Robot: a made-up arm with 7 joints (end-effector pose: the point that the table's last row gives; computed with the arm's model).
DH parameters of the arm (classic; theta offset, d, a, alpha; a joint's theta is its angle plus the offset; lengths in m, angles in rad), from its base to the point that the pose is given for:
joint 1: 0 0.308 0 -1.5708
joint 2: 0 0 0 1.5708
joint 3: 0 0.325 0.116 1.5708
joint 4: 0 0 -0.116 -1.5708
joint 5: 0 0.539 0 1.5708
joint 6: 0 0 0.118 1.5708
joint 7: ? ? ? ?
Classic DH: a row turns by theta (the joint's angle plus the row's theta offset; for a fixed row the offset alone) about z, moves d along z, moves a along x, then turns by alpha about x.
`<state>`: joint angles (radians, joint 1 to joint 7).
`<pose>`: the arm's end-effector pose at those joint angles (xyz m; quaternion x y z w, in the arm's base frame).
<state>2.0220 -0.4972 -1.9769 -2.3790 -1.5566 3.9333 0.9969</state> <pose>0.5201 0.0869 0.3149 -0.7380 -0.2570 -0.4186 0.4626</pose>
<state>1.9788 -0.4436 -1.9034 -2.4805 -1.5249 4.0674 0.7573</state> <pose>0.4810 0.0965 0.3117 -0.6686 -0.3508 -0.4582 0.4689</pose>
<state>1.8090 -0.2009 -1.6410 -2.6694 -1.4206 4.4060 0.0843</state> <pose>0.4063 0.1044 0.3095 -0.4433 -0.5579 -0.5893 0.3807</pose>
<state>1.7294 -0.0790 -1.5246 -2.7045 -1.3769 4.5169 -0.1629</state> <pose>0.3912 0.1047 0.3038 -0.3564 -0.6184 -0.6241 0.3179</pose>
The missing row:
joint 7: 0 0 0 0
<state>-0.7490 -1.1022 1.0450 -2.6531 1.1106 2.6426 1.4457</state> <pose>0.4829 0.1234 0.5644 -0.5231 0.7343 -0.3151 0.2965</pose>
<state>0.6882 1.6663 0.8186 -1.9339 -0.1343 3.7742 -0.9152</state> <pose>-0.0555 0.5606 -0.1446 -0.6401 -0.6333 -0.1508 0.4080</pose>
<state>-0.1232 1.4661 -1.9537 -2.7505 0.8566 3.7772 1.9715</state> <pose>-0.1139 -0.3884 0.5407 -0.2328 -0.3824 0.7624 0.4672</pose>
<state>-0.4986 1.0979 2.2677 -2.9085 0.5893 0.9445 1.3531</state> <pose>-0.2065 0.3633 0.3898 0.5310 0.4425 -0.4840 0.5367</pose>
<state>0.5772 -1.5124 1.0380 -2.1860 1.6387 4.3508 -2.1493</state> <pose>-0.3655 0.2829 0.6232 0.2031 0.0321 0.9429 0.2620</pose>
